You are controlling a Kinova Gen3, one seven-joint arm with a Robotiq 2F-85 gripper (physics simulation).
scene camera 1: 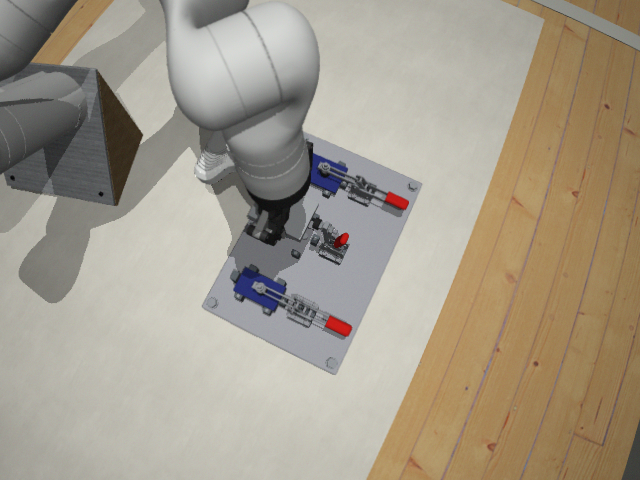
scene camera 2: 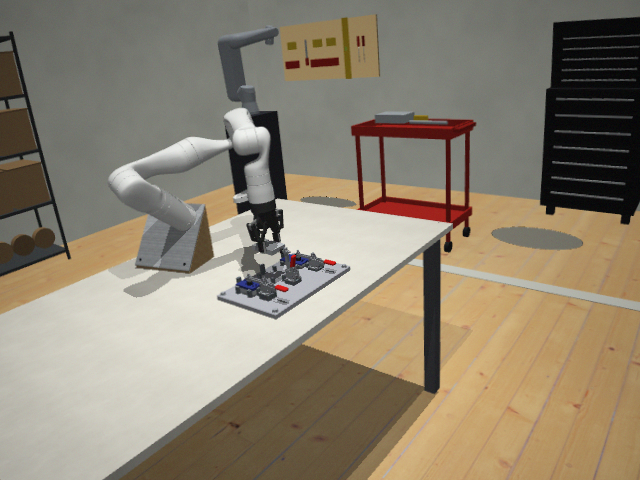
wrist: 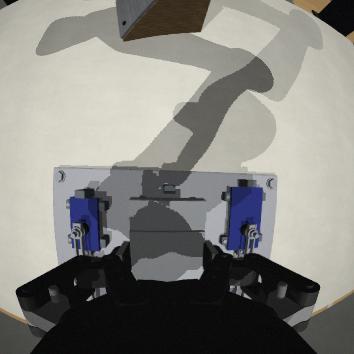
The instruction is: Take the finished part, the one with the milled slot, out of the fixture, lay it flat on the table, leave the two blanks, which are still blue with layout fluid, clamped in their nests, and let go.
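Places are measured from the arm's base along level axes (x ahead, y left, z up), in centimetres.
Pixels of known places: gripper, fingertip midpoint: (scene camera 1: 288, 213) (scene camera 2: 270, 248) (wrist: 166, 251); arm's base, link origin: (scene camera 1: 62, 100) (scene camera 2: 184, 218).
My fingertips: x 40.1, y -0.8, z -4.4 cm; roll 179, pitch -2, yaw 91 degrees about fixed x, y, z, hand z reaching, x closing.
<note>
Ahead of a thing's pixels: the offset from my fingertips to its top centre. Level surfaces: height alone.
My gripper (scene camera 2: 269, 244) (wrist: 166, 251) is shut on the finished part {dz +1.5, dx -0.8, dy +0.0 cm} (scene camera 1: 298, 224) (scene camera 2: 272, 249) (wrist: 167, 216), a grey block with a slot line across its top in the wrist view. It holds the part roughly level, raised above the middle of the grey fixture plate {dz -9.6, dx +4.1, dy +0.4 cm} (scene camera 1: 356, 279) (scene camera 2: 310, 287) (wrist: 215, 180). The arm partly hides the gripper in scene camera 1. One blue blank (scene camera 1: 247, 280) (wrist: 245, 205) and another blue blank (scene camera 1: 321, 180) (wrist: 84, 209) sit in the outer nests, each under a clamp tip. The middle clamp's red handle {dz -0.7, dx +8.3, dy +0.3 cm} (scene camera 1: 341, 240) (scene camera 2: 293, 260) stands up.
The outer clamps' red handles {dz -4.9, dx +12.6, dy -10.8 cm} (scene camera 1: 338, 326) {dz -5.9, dx +13.0, dy +11.2 cm} (scene camera 1: 397, 200) lie low. A locating block {dz -6.3, dx -5.2, dy +0.5 cm} (wrist: 169, 188) stands at the middle nest. The arm's wedge-shaped base (scene camera 1: 69, 149) (scene camera 2: 168, 253) (wrist: 170, 20) stands on the pale table {dz -11.1 cm} (scene camera 1: 155, 387) (scene camera 2: 129, 361) behind the fixture.
</note>
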